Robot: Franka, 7 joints.
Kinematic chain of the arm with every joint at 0, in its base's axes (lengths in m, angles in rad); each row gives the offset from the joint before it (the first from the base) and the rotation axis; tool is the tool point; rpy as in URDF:
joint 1: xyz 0 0 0.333 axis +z
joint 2: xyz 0 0 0 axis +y
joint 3: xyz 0 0 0.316 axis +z
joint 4: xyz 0.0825 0 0 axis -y
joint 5: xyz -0.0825 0 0.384 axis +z
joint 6: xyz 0 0 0 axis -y
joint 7: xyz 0.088 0 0 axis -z
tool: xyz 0 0 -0.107 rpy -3.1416 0 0
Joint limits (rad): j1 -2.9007..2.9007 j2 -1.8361..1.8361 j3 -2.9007..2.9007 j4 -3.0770..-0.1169 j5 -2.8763..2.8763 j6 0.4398..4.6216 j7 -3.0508..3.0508
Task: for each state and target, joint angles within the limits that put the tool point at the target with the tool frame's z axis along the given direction. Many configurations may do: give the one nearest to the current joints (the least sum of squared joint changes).
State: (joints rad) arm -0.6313 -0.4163 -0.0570 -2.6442 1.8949 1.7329 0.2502
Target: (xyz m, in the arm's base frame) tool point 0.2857 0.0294 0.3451 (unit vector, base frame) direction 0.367 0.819 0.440
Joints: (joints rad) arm -0.3491 -0.4547 0.0023 -3.0627 1.8758 1.2176 0.2502
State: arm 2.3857 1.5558 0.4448 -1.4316 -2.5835 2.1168 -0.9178
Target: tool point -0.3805 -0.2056 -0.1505 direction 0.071 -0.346 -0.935
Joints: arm 2.3305 1.8361 0.7446 -1.8720 -1.9488 2.5379 -0.9178
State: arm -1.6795 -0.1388 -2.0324 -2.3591 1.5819 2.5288 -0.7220
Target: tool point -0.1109 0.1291 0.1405 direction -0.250 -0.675 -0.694
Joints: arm -2.3215 0.6318 -1.5184 -3.0770 1.3274 1.7242 -0.7221
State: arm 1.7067 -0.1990 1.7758 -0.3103 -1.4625 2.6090 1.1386
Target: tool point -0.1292 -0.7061 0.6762 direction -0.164 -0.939 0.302
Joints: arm 1.4045 -0.9720 1.8481 -0.1173 -1.4704 3.4218 1.1386
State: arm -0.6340 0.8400 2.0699 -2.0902 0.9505 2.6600 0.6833
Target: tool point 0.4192 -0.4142 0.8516 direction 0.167 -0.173 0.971
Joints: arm -1.1738 1.5045 2.8152 -1.2250 1.3726 2.9118 0.6833
